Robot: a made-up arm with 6 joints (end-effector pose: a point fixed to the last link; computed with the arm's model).
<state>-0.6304 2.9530 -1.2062 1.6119 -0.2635 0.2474</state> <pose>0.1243 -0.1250 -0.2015 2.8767 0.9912 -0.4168</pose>
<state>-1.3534 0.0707 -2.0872 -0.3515 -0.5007 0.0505</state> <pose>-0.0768 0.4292 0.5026 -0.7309 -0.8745 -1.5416</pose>
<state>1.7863 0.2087 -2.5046 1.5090 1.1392 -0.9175</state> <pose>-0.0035 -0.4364 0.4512 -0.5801 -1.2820 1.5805</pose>
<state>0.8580 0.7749 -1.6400 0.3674 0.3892 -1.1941</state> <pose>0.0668 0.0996 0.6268 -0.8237 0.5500 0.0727</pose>
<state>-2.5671 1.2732 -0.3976 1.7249 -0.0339 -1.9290</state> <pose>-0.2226 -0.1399 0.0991 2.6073 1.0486 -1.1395</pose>
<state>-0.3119 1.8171 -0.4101 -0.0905 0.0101 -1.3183</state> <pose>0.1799 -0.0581 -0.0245 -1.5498 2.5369 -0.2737</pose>
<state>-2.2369 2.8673 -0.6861 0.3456 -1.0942 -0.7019</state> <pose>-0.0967 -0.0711 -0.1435 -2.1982 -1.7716 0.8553</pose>
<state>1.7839 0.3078 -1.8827 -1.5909 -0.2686 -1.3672</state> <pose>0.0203 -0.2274 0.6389 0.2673 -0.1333 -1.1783</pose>
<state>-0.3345 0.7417 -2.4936 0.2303 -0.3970 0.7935</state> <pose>-0.2696 0.0838 0.6702 -0.3474 -0.5779 0.6759</pose>
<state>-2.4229 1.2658 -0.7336 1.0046 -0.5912 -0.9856</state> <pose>-0.2811 -0.1793 0.2496 2.2295 0.3849 -2.0692</pose>
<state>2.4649 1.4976 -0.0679 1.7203 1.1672 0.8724</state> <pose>-0.1573 0.0019 0.0527 0.0237 -2.0271 0.8416</pose>
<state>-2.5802 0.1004 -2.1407 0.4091 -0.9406 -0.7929</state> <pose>0.3639 0.2693 0.4594 -1.4508 -1.3121 -2.1553</pose>
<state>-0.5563 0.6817 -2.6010 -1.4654 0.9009 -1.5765</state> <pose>-0.2892 0.0818 0.6220 -0.8172 -1.0342 2.6068</pose>
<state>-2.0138 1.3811 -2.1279 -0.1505 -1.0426 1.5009</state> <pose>-0.0438 -0.1245 0.6892 -0.2824 0.1746 -0.6034</pose>
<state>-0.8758 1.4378 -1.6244 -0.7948 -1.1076 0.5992</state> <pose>0.2413 -0.1831 0.5394 -0.4332 0.6382 -0.5496</pose>
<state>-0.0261 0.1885 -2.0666 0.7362 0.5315 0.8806</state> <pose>-0.3047 0.0443 0.5883 -0.2582 0.2832 1.5039</pose>
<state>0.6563 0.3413 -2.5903 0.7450 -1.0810 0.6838</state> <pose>-0.3284 -0.3335 0.4373 0.1301 -2.0595 1.7468</pose>
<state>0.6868 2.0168 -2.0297 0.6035 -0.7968 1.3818</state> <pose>0.3752 0.2517 0.4540 0.9331 0.5306 2.1702</pose>
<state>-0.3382 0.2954 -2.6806 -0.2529 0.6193 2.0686</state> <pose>-0.4174 0.1304 0.5114 -0.2200 -0.2916 1.5296</pose>
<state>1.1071 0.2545 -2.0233 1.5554 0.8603 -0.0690</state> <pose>-0.2035 -0.2260 0.5794 -1.1369 -0.1136 2.2579</pose>
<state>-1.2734 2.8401 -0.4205 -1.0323 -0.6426 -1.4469</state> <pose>0.0434 0.0455 -0.1003 -1.1956 2.2083 0.3110</pose>
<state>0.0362 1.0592 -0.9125 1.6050 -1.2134 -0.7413</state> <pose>0.2577 -0.0906 0.3508 1.3577 0.9057 -0.3028</pose>
